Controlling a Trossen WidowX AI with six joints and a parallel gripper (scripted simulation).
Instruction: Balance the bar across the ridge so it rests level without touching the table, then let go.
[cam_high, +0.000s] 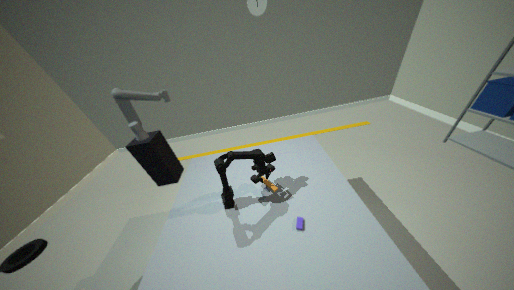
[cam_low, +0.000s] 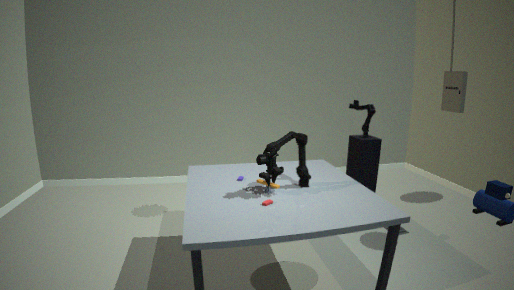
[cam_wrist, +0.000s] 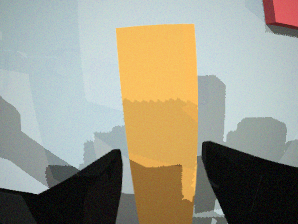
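Now: the orange bar 20 mm to the right of my gripper tip and 20 mm ahead of it. From my gripper tip the other things lie so: small purple block (320 mm to the right, 160 mm ahead, 50 mm below); then small red block (160 mm to the left, 60 mm ahead, 50 mm below).
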